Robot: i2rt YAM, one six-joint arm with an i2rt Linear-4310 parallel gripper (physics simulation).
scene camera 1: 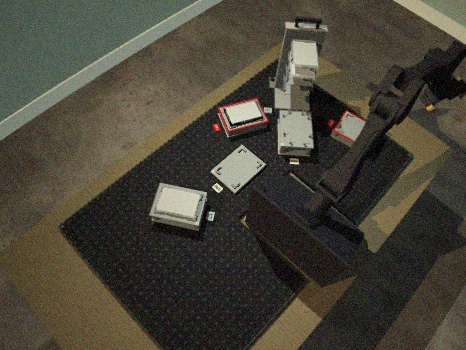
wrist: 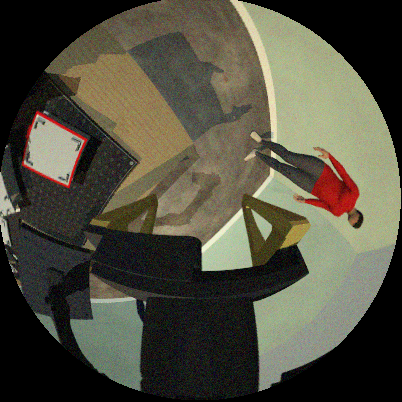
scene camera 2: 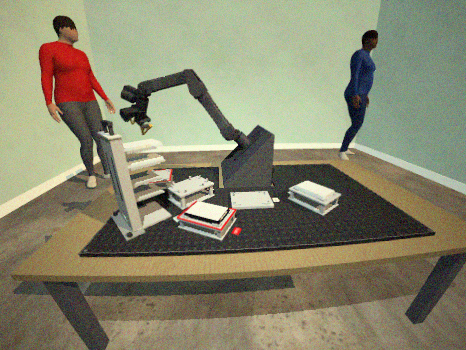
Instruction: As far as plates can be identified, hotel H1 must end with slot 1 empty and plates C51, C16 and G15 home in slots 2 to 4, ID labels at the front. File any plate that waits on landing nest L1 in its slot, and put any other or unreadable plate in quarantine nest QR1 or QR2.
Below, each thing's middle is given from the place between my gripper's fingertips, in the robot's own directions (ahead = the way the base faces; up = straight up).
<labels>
The flat nest (scene camera 1: pixel 235 171) lies 40 cm ahead of my hand, 60 cm to the left of it and 24 cm below it.
</labels>
